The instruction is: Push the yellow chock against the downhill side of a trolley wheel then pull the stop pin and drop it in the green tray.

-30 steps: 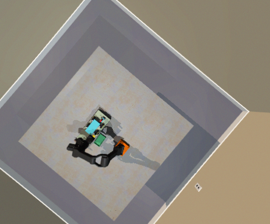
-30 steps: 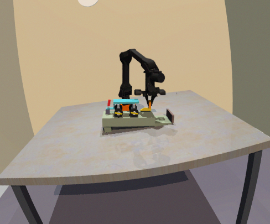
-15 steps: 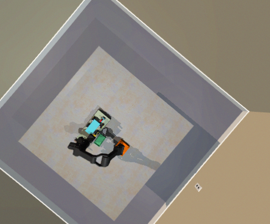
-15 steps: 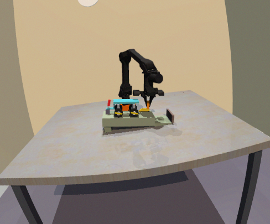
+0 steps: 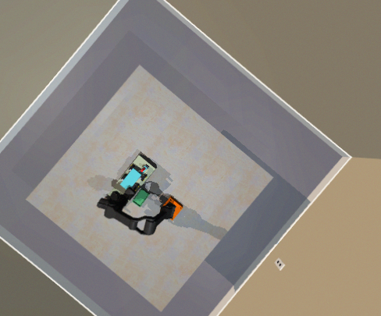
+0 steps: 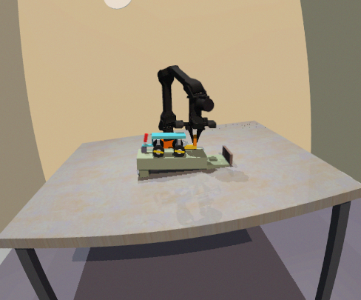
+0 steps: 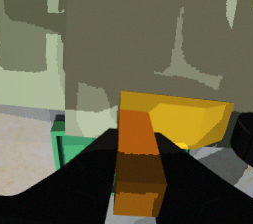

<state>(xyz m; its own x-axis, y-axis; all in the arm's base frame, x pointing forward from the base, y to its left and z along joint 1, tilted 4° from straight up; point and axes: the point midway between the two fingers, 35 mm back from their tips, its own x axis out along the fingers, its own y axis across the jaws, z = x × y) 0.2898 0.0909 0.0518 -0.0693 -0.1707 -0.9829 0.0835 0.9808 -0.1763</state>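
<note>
The red-headed stop pin is 220 mm to the right of my gripper tip, 40 mm above it and 20 mm ahead of it. From my gripper tip the other things lie so: trolley: 130 mm to the right, 40 mm ahead, 20 mm above; then yellow chock: 20 mm to the right; then dark end stop: 130 mm to the left, 70 mm ahead, 60 mm below.
</note>
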